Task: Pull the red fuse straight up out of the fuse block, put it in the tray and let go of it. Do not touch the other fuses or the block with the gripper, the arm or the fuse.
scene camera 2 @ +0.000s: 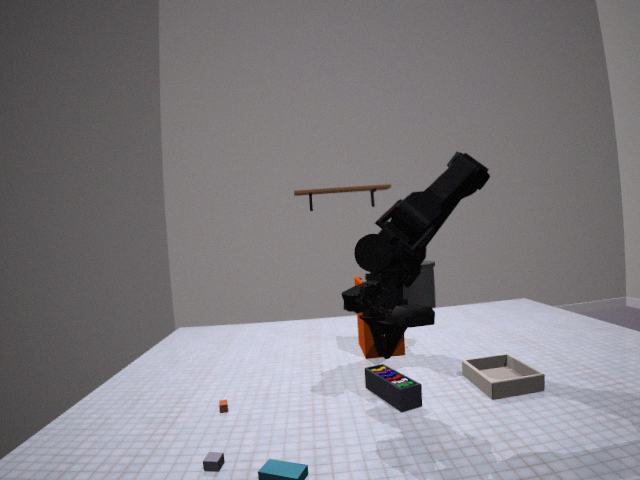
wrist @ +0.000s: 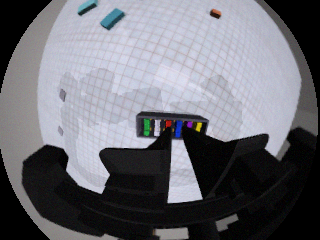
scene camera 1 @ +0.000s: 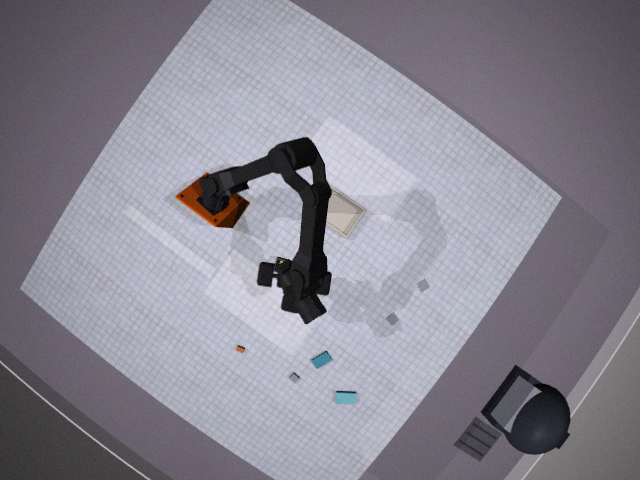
Labels:
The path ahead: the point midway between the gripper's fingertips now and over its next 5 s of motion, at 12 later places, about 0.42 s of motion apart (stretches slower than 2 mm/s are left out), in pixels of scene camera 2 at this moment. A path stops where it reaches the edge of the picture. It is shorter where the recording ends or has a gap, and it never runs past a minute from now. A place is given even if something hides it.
My gripper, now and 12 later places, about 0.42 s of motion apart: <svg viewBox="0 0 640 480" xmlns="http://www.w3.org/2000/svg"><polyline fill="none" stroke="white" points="383,357 392,359 392,365 393,371 393,375 393,380 393,377 393,374 393,370 393,367 393,363 393,360 392,352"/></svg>

